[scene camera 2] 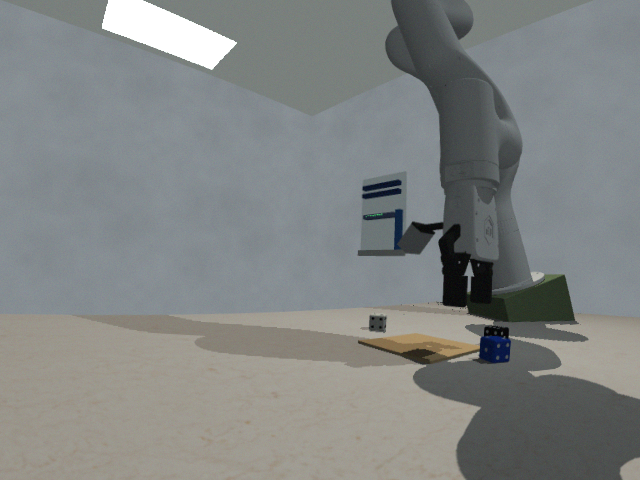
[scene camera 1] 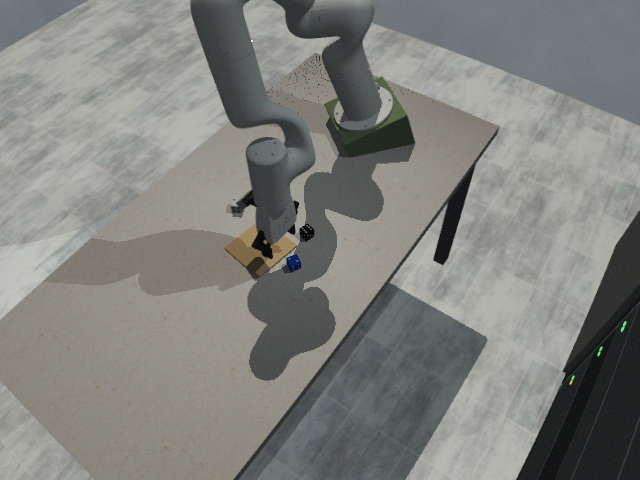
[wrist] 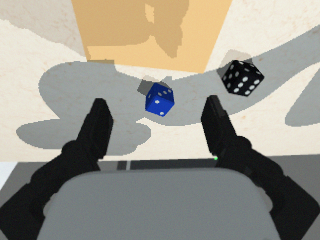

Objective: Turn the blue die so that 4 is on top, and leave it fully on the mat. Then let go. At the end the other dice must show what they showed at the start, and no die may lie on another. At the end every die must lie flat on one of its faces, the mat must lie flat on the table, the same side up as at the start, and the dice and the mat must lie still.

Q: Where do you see a blue die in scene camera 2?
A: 495,349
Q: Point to a tan mat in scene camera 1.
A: At 240,248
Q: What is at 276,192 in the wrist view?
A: My gripper.
